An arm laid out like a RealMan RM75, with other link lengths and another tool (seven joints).
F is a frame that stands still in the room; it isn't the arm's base.
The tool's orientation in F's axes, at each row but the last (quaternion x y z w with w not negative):
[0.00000, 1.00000, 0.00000, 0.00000]
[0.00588, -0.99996, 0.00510, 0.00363]
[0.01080, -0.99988, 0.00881, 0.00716]
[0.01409, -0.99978, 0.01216, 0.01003]
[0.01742, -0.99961, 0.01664, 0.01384]
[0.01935, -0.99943, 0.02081, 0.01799]
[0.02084, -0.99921, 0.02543, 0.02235]
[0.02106, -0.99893, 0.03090, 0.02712]
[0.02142, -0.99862, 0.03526, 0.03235]
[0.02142, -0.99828, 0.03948, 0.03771]
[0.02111, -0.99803, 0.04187, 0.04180]
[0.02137, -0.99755, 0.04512, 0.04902]
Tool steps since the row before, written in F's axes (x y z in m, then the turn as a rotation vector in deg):
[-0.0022, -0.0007, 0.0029, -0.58, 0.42, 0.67]
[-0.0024, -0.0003, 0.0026, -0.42, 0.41, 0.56]
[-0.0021, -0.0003, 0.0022, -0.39, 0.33, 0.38]
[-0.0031, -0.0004, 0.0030, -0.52, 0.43, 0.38]
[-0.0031, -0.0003, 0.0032, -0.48, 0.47, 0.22]
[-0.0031, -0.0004, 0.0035, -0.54, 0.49, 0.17]
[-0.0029, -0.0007, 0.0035, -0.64, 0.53, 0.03]
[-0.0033, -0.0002, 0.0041, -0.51, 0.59, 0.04]
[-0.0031, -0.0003, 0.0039, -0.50, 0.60, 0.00]
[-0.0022, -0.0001, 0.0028, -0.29, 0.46, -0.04]
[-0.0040, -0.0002, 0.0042, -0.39, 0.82, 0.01]
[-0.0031, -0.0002, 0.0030, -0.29, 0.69, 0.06]
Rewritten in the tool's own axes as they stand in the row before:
[0.0022, -0.0007, -0.0029, 0.58, 0.42, -0.67]
[0.0024, -0.0003, -0.0026, 0.42, 0.41, -0.56]
[0.0021, -0.0003, -0.0022, 0.39, 0.33, -0.38]
[0.0032, -0.0004, -0.0029, 0.52, 0.44, -0.38]
[0.0032, -0.0003, -0.0031, 0.47, 0.48, -0.22]
[0.0032, -0.0004, -0.0034, 0.53, 0.50, -0.17]
[0.0031, -0.0007, -0.0033, 0.62, 0.55, -0.03]
[0.0035, -0.0003, -0.0039, 0.49, 0.61, -0.05]
[0.0034, -0.0004, -0.0037, 0.47, 0.62, -0.01]
[0.0024, -0.0002, -0.0026, 0.27, 0.47, 0.02]
[0.0043, -0.0004, -0.0038, 0.36, 0.83, -0.05]
[0.0034, -0.0003, -0.0027, 0.27, 0.69, -0.10]

